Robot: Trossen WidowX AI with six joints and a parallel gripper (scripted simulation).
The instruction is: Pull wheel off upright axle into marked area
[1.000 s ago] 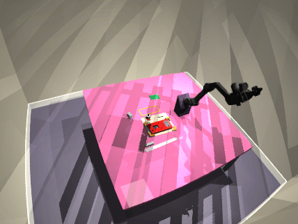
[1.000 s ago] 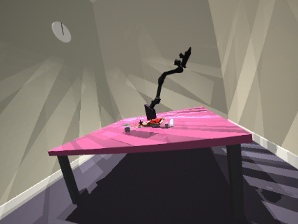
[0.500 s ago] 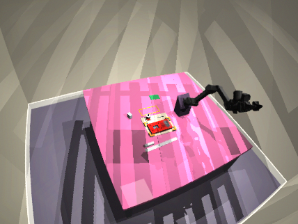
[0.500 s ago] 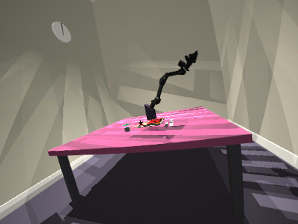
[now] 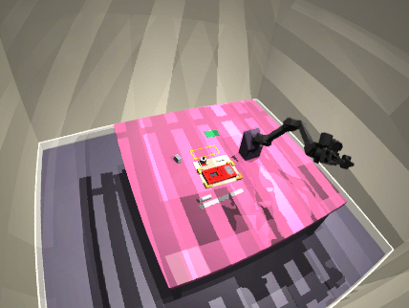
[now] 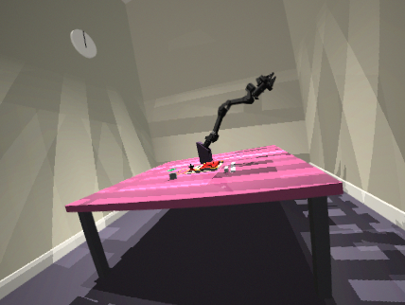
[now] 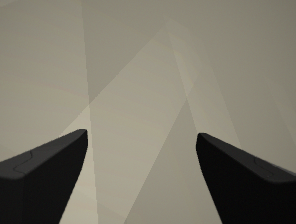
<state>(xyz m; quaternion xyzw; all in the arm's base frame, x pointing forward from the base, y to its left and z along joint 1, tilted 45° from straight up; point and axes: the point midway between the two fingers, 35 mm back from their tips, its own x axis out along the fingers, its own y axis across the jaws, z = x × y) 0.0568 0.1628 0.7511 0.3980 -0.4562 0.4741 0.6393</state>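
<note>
Now: the small wheel 660 mm to the right of my gripper tip, 550 mm below it and 360 mm ahead of it. The rest, counted from my gripper tip: grey block: 720 mm to the right, 570 mm below, 520 mm ahead; green patch: 940 mm to the right, 590 mm below, 200 mm ahead.
</note>
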